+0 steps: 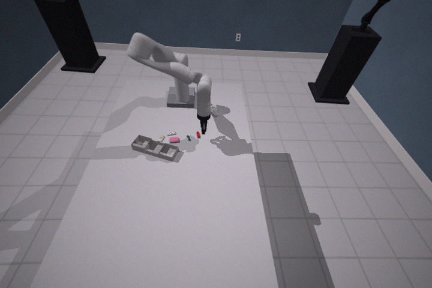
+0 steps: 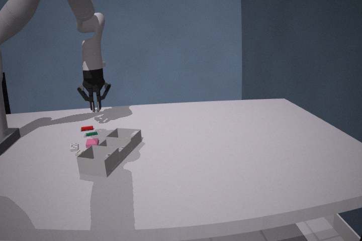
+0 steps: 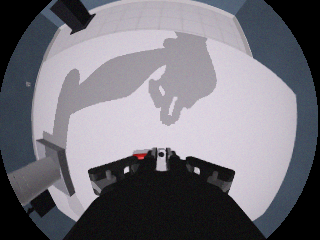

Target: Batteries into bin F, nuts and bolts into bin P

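The grey three-part bin is 27 cm to the right of my hand, 11 cm ahead of it and 6 cm below it. Also, from my hand: grey nut: 2 cm below; then green battery: 9 cm to the right, 8 cm below; then red battery: 7 cm below, 4 cm behind, 3 cm to the right.
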